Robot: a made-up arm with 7 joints.
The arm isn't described. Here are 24 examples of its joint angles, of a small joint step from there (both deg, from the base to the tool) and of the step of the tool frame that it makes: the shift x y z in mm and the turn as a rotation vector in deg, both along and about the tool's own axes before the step.
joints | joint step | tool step
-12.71 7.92 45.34 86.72 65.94 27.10 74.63 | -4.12 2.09 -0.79 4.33 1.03 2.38 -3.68 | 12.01 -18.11 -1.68 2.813 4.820 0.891
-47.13 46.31 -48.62 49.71 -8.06 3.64 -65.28 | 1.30 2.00 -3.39 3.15 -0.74 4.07 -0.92 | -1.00 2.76 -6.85 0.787 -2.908 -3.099
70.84 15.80 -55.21 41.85 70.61 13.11 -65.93 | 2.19 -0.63 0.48 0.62 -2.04 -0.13 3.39 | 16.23 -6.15 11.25 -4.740 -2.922 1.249
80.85 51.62 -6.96 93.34 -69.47 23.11 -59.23 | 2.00 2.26 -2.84 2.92 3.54 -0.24 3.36 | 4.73 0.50 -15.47 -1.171 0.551 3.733
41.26 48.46 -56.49 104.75 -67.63 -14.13 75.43 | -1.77 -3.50 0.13 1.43 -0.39 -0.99 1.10 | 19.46 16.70 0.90 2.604 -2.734 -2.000
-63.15 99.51 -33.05 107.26 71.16 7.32 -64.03 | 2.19 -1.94 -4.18 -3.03 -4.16 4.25 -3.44 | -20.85 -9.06 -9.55 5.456 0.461 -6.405
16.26 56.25 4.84 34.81 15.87 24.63 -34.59 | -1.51 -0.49 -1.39 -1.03 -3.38 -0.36 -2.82 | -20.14 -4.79 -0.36 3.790 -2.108 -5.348
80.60 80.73 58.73 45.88 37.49 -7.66 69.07 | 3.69 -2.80 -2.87 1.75 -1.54 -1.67 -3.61 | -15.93 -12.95 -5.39 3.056 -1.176 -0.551
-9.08 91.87 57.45 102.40 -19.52 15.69 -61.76 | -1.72 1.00 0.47 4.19 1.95 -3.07 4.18 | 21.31 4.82 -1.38 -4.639 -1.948 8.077
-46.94 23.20 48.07 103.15 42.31 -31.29 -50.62 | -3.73 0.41 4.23 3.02 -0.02 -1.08 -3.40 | 21.52 3.09 -8.79 1.706 -4.738 0.727
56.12 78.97 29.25 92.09 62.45 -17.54 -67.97 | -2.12 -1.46 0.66 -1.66 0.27 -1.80 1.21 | -7.26 9.75 -1.33 1.013 0.839 -0.386
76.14 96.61 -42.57 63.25 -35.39 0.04 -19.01 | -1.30 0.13 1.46 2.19 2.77 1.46 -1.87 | 8.50 5.64 -4.44 3.260 0.515 2.658
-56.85 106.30 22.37 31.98 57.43 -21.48 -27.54 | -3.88 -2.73 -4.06 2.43 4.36 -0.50 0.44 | -21.82 -9.82 23.72 -5.359 4.720 -0.841
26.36 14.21 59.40 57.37 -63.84 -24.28 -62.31 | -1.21 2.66 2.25 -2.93 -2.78 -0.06 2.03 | -24.23 8.01 -6.40 -3.415 -1.352 -4.330
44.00 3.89 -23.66 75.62 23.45 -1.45 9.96 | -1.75 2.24 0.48 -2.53 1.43 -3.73 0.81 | -13.04 15.66 14.68 1.910 0.404 0.177
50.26 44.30 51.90 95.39 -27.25 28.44 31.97 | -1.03 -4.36 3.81 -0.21 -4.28 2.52 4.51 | -20.50 -5.67 4.94 -1.939 7.759 2.496
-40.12 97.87 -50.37 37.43 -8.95 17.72 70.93 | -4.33 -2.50 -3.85 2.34 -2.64 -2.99 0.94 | 10.68 -20.47 -19.45 -2.720 5.994 -11.435
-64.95 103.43 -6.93 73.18 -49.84 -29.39 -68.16 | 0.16 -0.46 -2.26 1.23 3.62 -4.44 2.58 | 13.68 -3.29 1.06 -1.316 0.643 7.547
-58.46 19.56 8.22 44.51 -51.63 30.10 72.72 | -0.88 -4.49 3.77 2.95 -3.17 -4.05 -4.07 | 12.45 -23.96 -6.04 3.413 -4.462 -3.870
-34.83 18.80 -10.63 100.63 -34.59 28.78 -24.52 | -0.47 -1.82 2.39 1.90 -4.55 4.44 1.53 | 3.35 1.46 -5.86 3.131 3.393 -2.926
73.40 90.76 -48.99 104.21 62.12 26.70 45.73 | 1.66 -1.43 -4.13 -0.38 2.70 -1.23 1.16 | -2.43 1.82 -8.23 -4.647 -1.461 2.337
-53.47 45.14 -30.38 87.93 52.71 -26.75 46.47 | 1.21 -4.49 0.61 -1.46 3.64 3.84 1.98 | -4.30 3.94 -18.70 0.110 -3.465 6.076
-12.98 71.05 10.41 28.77 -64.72 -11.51 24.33 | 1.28 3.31 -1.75 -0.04 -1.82 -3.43 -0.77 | -23.14 15.52 5.25 1.819 0.037 -4.351
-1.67 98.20 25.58 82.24 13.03 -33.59 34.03 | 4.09 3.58 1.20 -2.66 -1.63 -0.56 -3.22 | -5.56 30.80 8.71 6.171 2.905 -5.839
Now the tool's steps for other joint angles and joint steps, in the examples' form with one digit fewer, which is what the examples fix.
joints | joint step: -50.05 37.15 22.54 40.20 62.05 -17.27 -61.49 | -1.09 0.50 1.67 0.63 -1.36 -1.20 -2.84
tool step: 7.1 3.3 -5.0 2.83 -2.34 1.66
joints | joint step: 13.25 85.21 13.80 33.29 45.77 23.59 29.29 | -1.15 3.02 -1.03 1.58 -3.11 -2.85 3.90
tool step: 12.2 -0.4 9.8 -1.95 -1.37 -8.16
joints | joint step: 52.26 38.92 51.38 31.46 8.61 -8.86 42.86 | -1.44 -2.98 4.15 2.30 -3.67 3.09 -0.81
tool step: -13.0 -4.1 6.1 2.08 3.07 2.02
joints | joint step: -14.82 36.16 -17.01 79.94 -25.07 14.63 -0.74 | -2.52 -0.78 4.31 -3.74 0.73 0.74 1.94
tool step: -18.8 -3.2 5.7 -2.11 7.07 2.19
